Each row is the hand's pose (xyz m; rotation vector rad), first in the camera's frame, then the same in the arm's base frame.
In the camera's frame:
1: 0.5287 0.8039 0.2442 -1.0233 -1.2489 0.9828
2: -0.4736 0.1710 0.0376 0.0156 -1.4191 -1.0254
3: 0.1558 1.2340 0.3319 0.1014 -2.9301 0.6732
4: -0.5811 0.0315 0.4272 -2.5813 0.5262 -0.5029
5: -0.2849 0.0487 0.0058 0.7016 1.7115 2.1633
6: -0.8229 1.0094 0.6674 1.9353 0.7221 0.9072
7: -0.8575 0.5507 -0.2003 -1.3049 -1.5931 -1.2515
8: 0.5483 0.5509 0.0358 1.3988 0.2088 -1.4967
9: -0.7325 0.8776 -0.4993 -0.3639 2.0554 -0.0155
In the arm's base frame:
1: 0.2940 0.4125 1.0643 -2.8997 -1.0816 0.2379
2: -0.3641 -0.1294 0.2151 0.6525 2.8555 0.6412
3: 0.5603 0.6464 0.6103 1.0886 1.4403 -1.4129
4: -0.6786 0.1512 0.1437 1.4945 -0.5776 2.1939
5: -0.4208 -0.1953 0.4249 -0.3036 1.1938 0.6804
6: 0.0263 0.7697 -0.2955 0.4140 -0.2823 0.8404
7: -0.0007 -0.2106 -0.2427 0.9781 1.5748 1.0580
8: 0.1676 0.1176 1.1343 1.2974 -1.6922 -0.6805
9: 0.4417 -0.3274 -0.1925 -0.1026 0.6832 -1.3501

